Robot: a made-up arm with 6 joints.
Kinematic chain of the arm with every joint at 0, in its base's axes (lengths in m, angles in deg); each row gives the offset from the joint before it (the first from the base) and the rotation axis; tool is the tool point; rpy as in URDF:
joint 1: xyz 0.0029 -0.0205 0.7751 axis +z
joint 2: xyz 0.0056 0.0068 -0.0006 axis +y
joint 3: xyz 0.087 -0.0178 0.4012 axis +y
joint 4: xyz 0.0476 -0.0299 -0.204 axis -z
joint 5: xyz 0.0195 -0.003 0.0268 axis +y
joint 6: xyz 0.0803 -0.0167 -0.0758 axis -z
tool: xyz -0.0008 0.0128 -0.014 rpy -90 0 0
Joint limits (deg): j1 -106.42..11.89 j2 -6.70..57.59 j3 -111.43..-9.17 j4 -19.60..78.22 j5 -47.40..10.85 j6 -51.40..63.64
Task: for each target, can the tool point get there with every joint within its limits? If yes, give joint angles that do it. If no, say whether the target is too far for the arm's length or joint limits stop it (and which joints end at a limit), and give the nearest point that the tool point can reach.
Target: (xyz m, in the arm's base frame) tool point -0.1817 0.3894 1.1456
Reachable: no: joint limits stop it (at a limit: joint 1, joint 2, joint 3, joint 4, joint 5, joint 6) | nearest point -0.2210 -0.1152 1.0366 | short by 0.518 m
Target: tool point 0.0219 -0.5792 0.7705
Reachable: yes | joints -83.42 47.33 -51.40 -1.73 -23.35 31.17
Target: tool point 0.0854 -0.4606 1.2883
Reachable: yes | joints -71.90 11.55 -97.34 4.52 -3.27 33.89
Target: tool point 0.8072 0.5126 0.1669
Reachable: no: too far | nearest point 0.5623 0.0748 0.6553 | short by 0.700 m
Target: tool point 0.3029 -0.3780 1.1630
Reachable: yes | joints -34.73 10.89 -75.03 40.06 -10.46 20.74
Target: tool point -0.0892 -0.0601 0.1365
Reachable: no: joint limits stop it (at a limit: joint 1, joint 2, joint 3, joint 5, joint 6) | nearest point -0.1235 -0.2675 0.6236 | short by 0.530 m
